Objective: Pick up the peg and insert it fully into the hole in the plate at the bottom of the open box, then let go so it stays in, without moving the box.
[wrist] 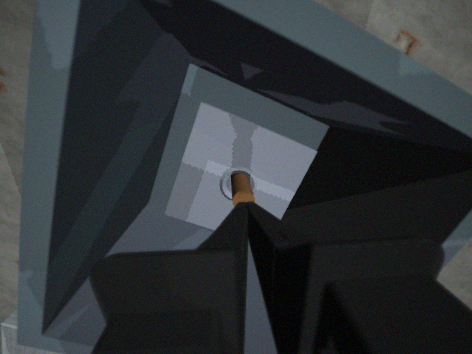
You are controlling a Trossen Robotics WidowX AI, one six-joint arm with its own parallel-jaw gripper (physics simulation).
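Frame: origin at the arm's base, x ahead, y left, z up, level; millimetres.
Seen in the pictures: gripper, between the fingertips: (245, 209).
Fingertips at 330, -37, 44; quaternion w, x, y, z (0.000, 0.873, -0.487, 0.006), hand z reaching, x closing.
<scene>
A point is followed by its place in that frame, as x, y, z.
The orange-brown peg (241, 189) @[336, -32, 32] stands upright at the hole in the light square plate (287, 155) @[366, -56, 4], near the middle of the wrist view. A thin ring (224, 185) @[323, -26, 5] shows around the hole, and the peg's lower end is within it; how deep it sits cannot be told. My gripper (245, 209) @[330, -37, 44] is shut, its dark fingertips together with nothing between them. The tips appear at the near end of the peg and cover a little of its top. Whether they touch it cannot be told. The plate's near edge is partly hidden behind the fingers.
The open box's grey-blue rim (44, 150) @[336, 41, 84] runs down the left and across the top right. Its tall walls slope in around the plate, with the right side in deep shadow. Grey stone-like ground (445, 30) @[532, -141, -54] with rusty marks shows outside the box.
</scene>
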